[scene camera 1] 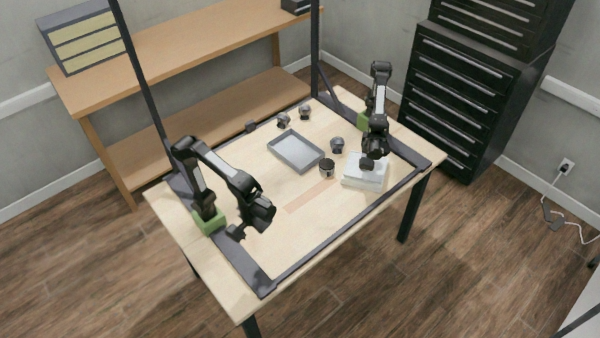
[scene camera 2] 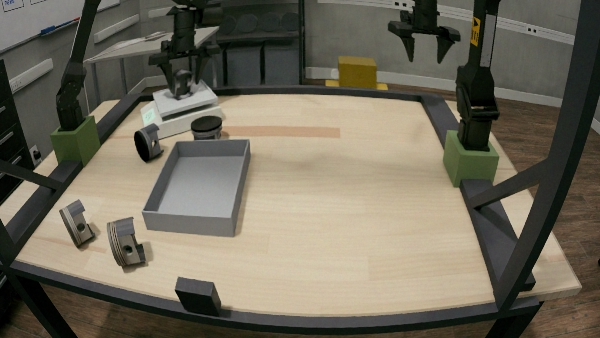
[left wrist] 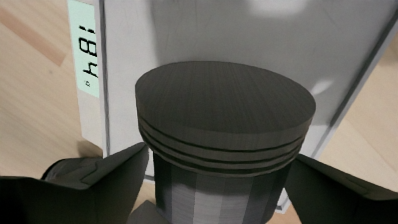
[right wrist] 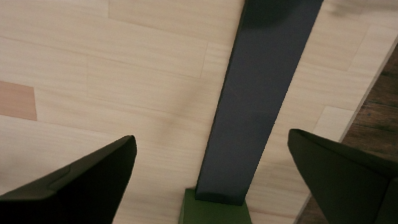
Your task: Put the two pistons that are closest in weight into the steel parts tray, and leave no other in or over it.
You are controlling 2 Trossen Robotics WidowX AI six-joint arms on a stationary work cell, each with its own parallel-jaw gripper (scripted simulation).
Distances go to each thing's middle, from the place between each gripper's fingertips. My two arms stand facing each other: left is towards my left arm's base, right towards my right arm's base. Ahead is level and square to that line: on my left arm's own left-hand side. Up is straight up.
Now: the grey pan (scene camera 2: 166, 101) 70 mm below my left hand and 10 mm to the left of it. Round my left hand: white scale (scene camera 2: 179, 122) 90 mm below, 20 mm to the left; then steel parts tray (scene camera 2: 199, 178) 310 mm behind, 140 mm to the right, 110 mm below.
I see the steel parts tray 45 cm to the left of my right hand, 34 cm behind it and 19 cm below it. Round my right hand: white scale 61 cm to the left, 16 cm below, 3 cm behind; then grey pan 60 cm to the left, 14 cm below, 3 cm behind.
